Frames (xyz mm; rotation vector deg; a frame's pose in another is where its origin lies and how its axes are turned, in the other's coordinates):
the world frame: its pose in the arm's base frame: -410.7 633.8 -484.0 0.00 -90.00 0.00
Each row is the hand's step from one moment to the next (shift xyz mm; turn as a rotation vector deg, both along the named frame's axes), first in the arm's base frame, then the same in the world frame.
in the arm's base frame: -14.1 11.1 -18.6 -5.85 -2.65 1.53
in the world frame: -18.6 11.1 14.1 1.53 -2.65 5.85
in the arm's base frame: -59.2 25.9 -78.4 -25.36 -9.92 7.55
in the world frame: -78.4 25.9 59.2 7.55 -9.92 25.36
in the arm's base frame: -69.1 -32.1 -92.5 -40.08 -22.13 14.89
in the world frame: -92.5 -32.1 69.1 14.89 -22.13 40.08
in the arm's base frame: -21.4 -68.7 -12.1 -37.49 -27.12 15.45
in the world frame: -12.1 -68.7 21.4 15.45 -27.12 37.49
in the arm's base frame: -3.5 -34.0 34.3 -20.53 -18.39 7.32
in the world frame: 34.3 -34.0 3.5 7.32 -18.39 20.53
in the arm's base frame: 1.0 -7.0 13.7 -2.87 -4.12 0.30
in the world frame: 13.7 -7.0 -1.0 0.30 -4.12 2.87
